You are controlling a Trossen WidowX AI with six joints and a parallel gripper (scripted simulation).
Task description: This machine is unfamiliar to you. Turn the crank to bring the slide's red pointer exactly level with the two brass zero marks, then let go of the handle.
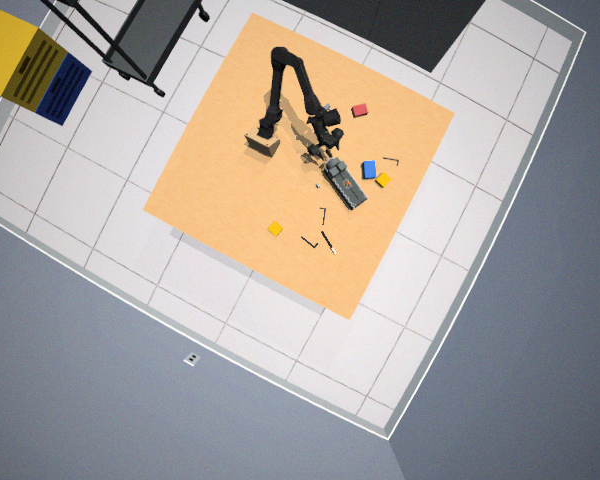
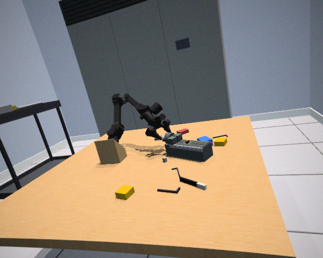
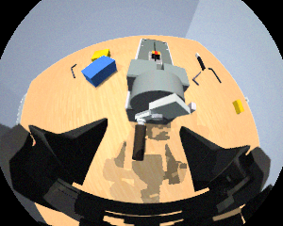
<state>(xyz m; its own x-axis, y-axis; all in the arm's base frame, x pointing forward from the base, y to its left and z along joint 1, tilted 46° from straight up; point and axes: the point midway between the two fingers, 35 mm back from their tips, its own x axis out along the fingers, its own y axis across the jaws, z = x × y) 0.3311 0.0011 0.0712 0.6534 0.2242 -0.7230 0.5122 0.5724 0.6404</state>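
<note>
Now: the dark crank handle 10 mm behind my gripper tip, 10 mm to the left of it and 30 mm below it. The rest, counted from my gripper tip: small grey cube 150 mm to the right, 80 mm below; then blue block 220 mm ahead, 40 mm to the left, 70 mm below; then red pointer 130 mm ahead, 100 mm to the right, 10 mm below.
</note>
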